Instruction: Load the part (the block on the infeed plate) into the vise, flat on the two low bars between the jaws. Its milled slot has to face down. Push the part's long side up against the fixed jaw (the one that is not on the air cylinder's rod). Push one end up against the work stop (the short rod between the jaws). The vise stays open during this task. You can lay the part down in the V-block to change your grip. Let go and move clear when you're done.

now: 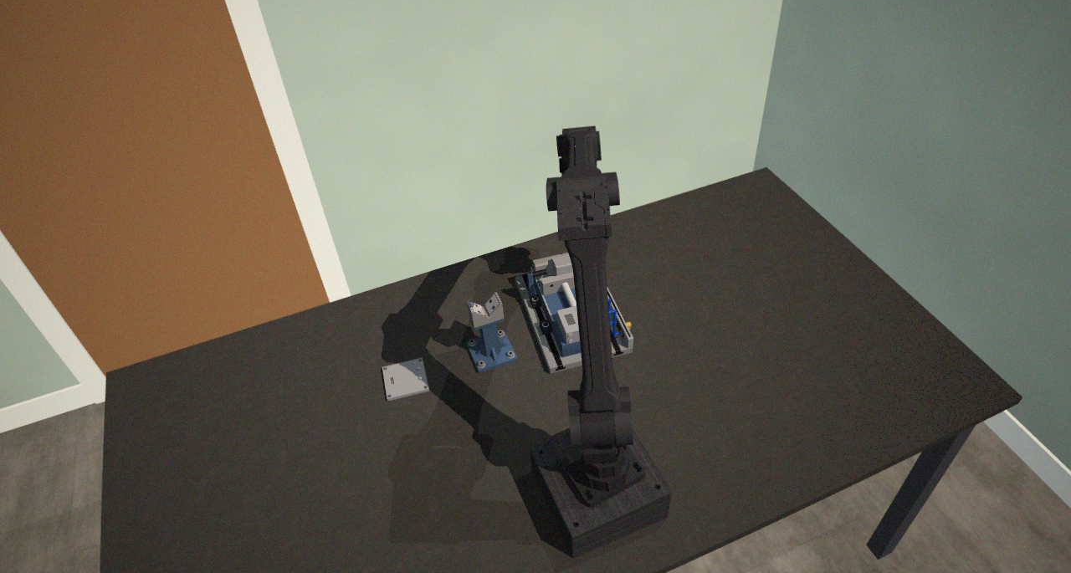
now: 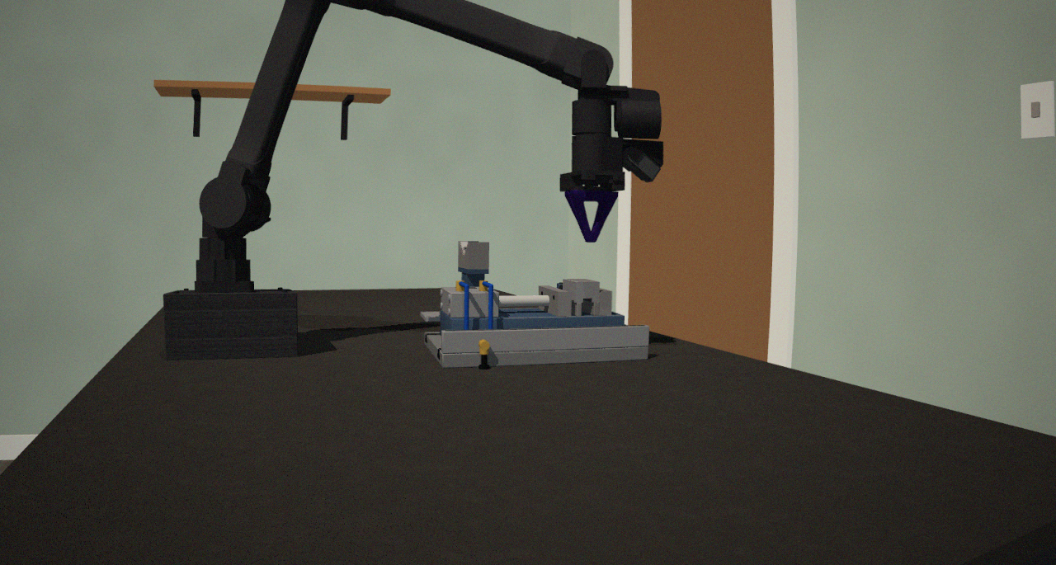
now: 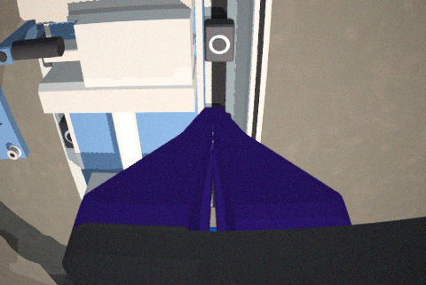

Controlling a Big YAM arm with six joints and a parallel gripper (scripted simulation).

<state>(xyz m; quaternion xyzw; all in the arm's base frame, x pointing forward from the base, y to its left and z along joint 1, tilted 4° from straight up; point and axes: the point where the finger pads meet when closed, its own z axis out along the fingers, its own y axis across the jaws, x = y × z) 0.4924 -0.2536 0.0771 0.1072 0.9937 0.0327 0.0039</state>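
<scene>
My hand is 10 mm short of the part, 40 mm to the right of it and 90 mm above it. The rest, counted from my hand: grey infeed plate 40 mm behind, 470 mm to the left, 170 mm below.
</scene>
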